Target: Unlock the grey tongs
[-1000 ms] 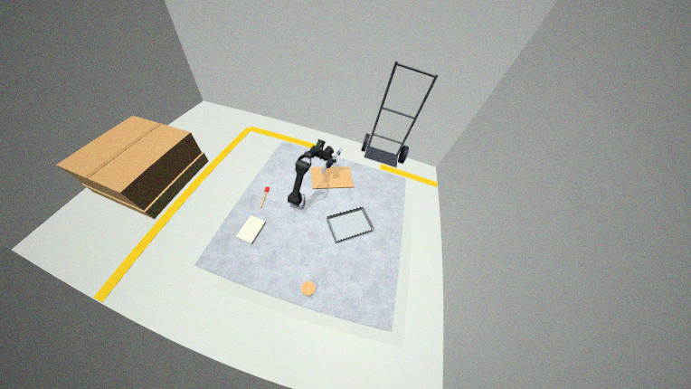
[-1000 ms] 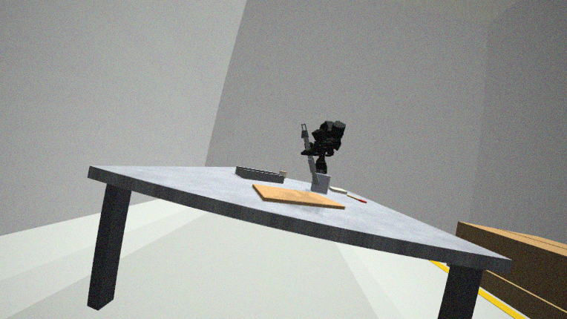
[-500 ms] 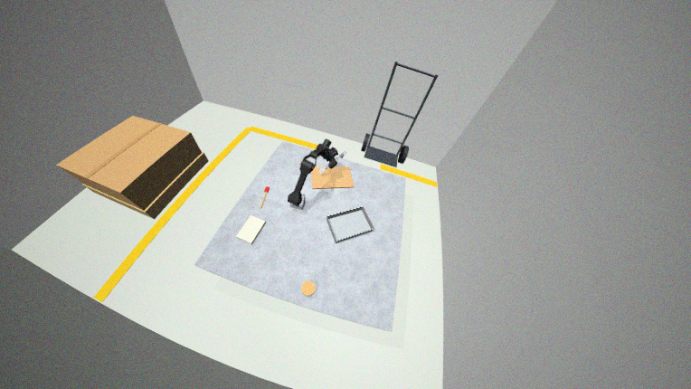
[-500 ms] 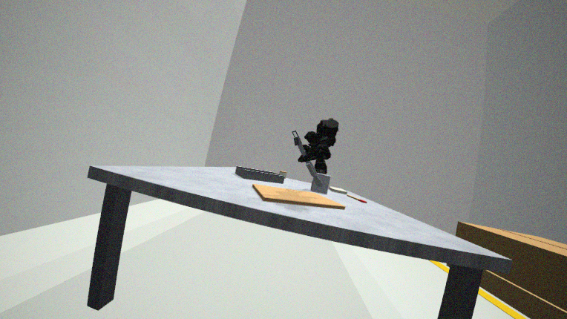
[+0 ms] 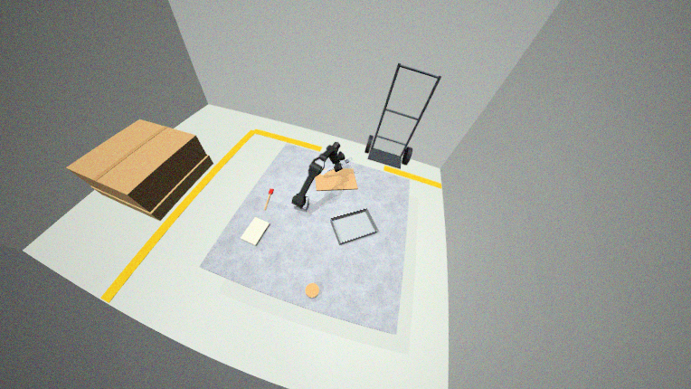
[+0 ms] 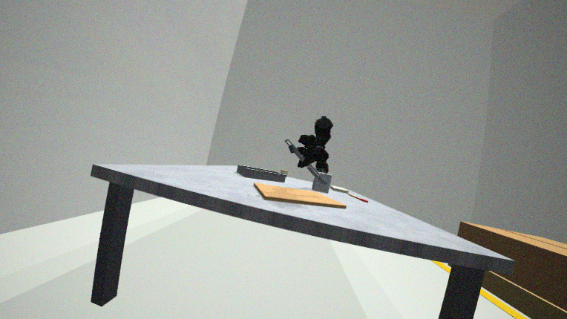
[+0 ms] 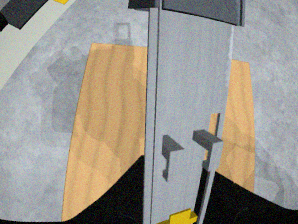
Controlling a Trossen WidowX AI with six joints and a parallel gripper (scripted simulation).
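The yellow lock piece is 2 cm behind my gripper tip, 1 cm to the right of it and 3 cm above it. Round my gripper tip: wooden board (2 cm behind, 3 cm to the right, 13 cm below); then red-tipped match (52 cm behind, 33 cm to the right, 13 cm below); then roasting tin (18 cm ahead, 47 cm to the right, 10 cm below).
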